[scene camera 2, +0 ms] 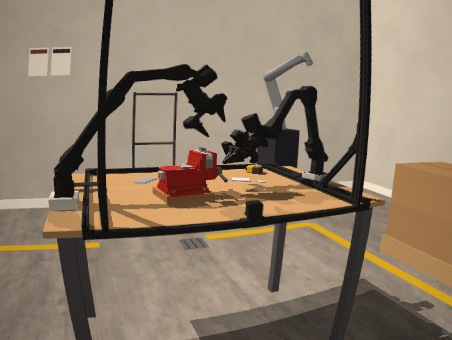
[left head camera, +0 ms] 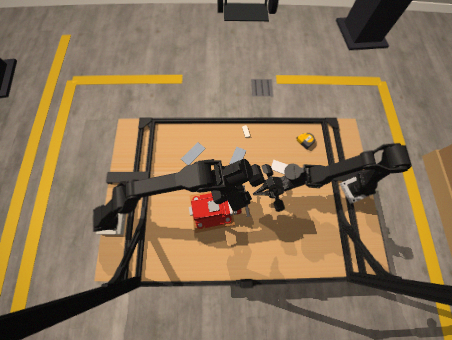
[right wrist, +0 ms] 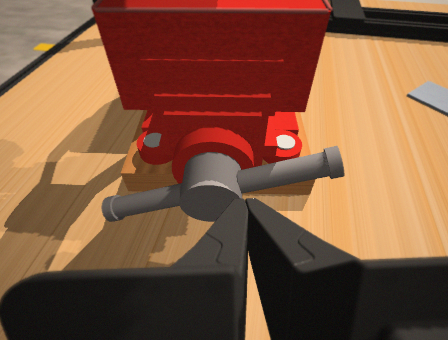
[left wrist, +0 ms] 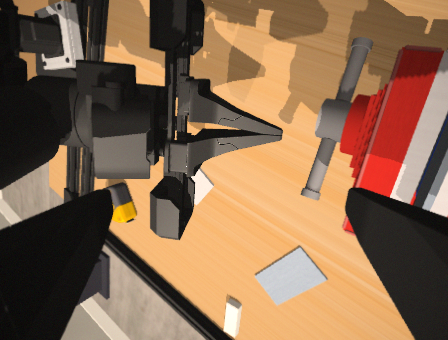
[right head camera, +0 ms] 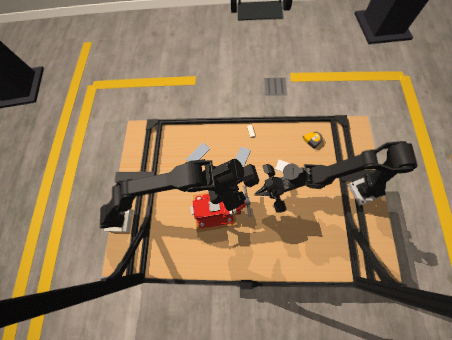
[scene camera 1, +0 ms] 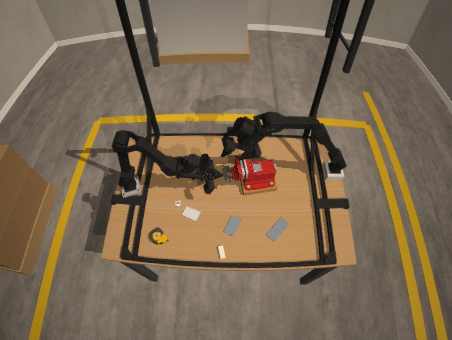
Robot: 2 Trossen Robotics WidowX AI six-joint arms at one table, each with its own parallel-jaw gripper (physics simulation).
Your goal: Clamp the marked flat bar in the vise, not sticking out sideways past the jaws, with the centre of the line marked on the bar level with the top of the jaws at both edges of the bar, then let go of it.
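Frame: origin at the left arm's base, x ahead, y left, z up, level; millimetres.
Seen in the pictures: left gripper, fingertip midpoint: (scene camera 2: 216,129) (left head camera: 248,188) (left wrist: 231,199) (right head camera: 247,188) (scene camera 1: 230,158); right gripper, fingertip midpoint: (scene camera 2: 222,162) (left head camera: 253,194) (right wrist: 244,209) (left wrist: 282,134) (right head camera: 254,194) (scene camera 1: 223,175); left arm's base, origin of the base link: (scene camera 2: 63,194) (left head camera: 109,221) (right head camera: 116,219) (scene camera 1: 334,168); right arm's base, origin of the base link: (scene camera 2: 316,173) (left head camera: 356,188) (left wrist: 52,37) (right head camera: 366,189) (scene camera 1: 130,185).
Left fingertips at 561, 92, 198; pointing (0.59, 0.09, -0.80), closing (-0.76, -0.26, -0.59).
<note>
Pixels of each thing's top centre, then the offset from my left fingertips to it, as dx, dy, dz. "spot": a spot on its surface instead.
- grey flat bar, middle of its top: (left wrist: 441,175) (scene camera 2: 202,147) -61, -26, -64
- white plate, middle of its top: (left wrist: 188,176) (right head camera: 285,166) (scene camera 1: 191,213) (left head camera: 279,167) +180, +161, -230
- small holed square, surface spot: (scene camera 1: 178,204) spot: +247, +116, -231
- white block, middle of its top: (left wrist: 230,320) (scene camera 1: 221,251) +27, +347, -223
- yellow tape measure, middle of its top: (left wrist: 106,208) (scene camera 1: 157,236) (scene camera 2: 255,164) (right head camera: 314,136) (left head camera: 308,137) +320, +301, -195
The red vise (left head camera: 202,212) (scene camera 1: 262,182) (scene camera 2: 182,177) (right wrist: 210,40) stands on a wooden block, its grey handle (left wrist: 320,170) (right wrist: 280,172) facing the right arm. A grey flat bar (scene camera 2: 201,149) stands between the jaws and shows a little above them; its dark face (left wrist: 432,172) shows at the right edge of the left wrist view. Its line cannot be made out. My left gripper (scene camera 2: 216,128) (left wrist: 231,199) is open and empty, above the vise's handle end. My right gripper (scene camera 1: 221,175) (left wrist: 282,134) (right wrist: 244,209) is shut and empty, its tips close to the handle hub.
Two grey plates (scene camera 1: 232,225) (scene camera 1: 277,229), a white plate (scene camera 1: 191,213), a small holed square (scene camera 1: 178,203), a white block (scene camera 1: 221,252) and a yellow tape measure (scene camera 1: 158,236) lie on the table. A black frame (scene camera 2: 175,231) runs around the table top.
</note>
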